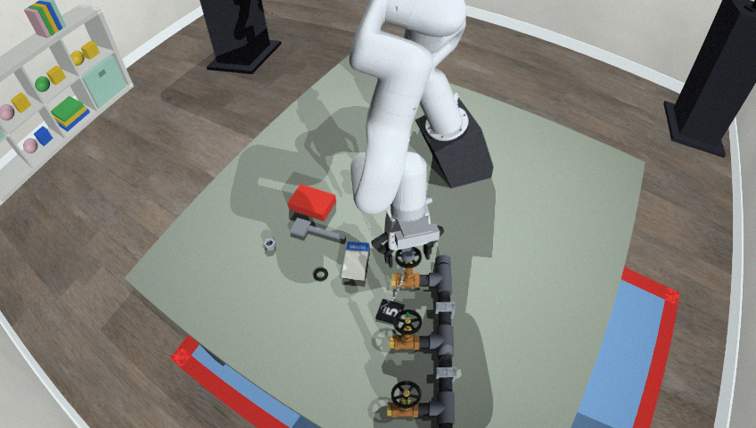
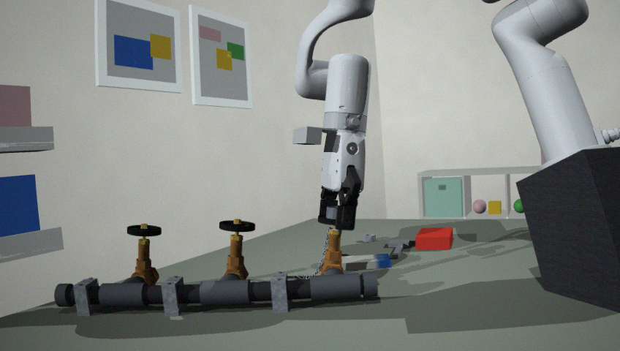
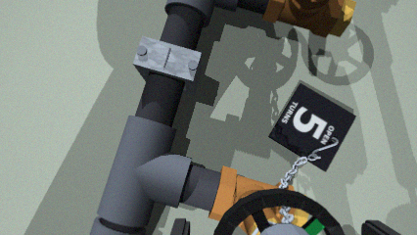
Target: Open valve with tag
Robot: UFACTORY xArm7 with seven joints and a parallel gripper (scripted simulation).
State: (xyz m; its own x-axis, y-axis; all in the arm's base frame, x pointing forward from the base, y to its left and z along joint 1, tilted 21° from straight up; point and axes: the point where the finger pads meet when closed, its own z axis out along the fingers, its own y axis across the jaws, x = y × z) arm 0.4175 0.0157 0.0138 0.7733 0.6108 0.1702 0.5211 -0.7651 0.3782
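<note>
The grey cap is 20 mm above my hand. The rest, counted from my hand: black washer (230 mm to the right, 120 mm below, 50 mm ahead); then blue box (150 mm to the right, 110 mm below, 20 mm behind); then black tag (120 mm below, 100 mm ahead, 20 mm to the right).
</note>
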